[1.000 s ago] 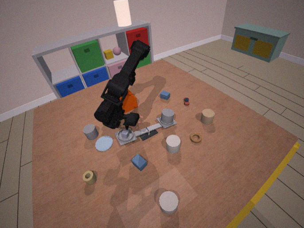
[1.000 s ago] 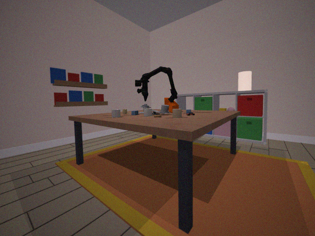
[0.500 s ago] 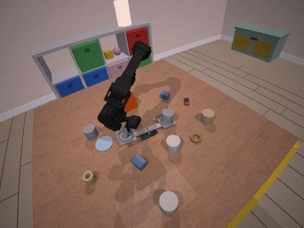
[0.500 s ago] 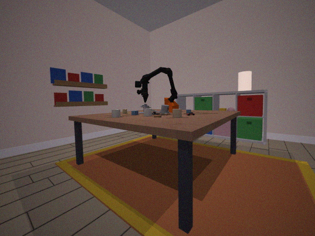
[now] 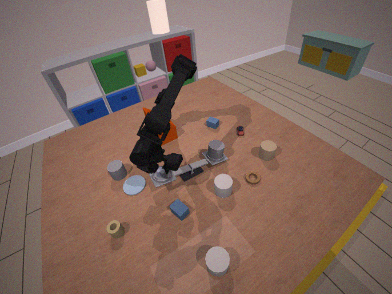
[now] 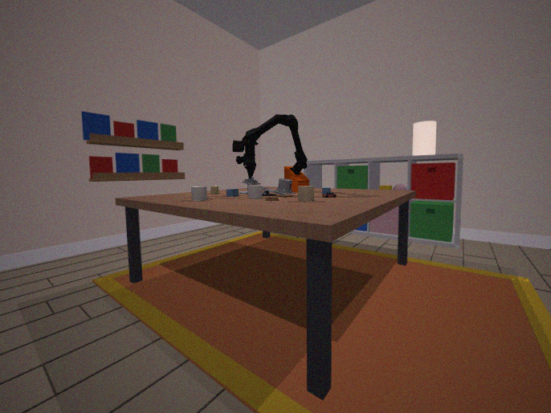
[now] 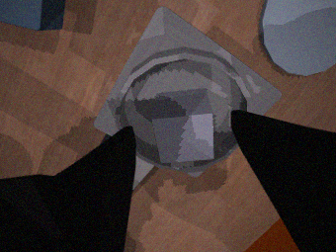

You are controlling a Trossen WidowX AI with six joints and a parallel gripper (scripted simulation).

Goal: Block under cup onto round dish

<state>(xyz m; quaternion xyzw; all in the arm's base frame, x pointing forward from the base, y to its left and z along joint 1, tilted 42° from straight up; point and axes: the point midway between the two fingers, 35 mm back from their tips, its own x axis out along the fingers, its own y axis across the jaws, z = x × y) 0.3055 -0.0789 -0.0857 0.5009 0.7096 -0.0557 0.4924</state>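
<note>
Right now the round light-blue dish is 80 mm behind my gripper tip, 120 mm to the right of it and 90 mm below it. Round my gripper tip: grey cup 280 mm to the left, 40 mm below; balance 130 mm to the left, 60 mm below; tan cylinder 120 mm ahead, 450 mm to the left, 60 mm below.
</note>
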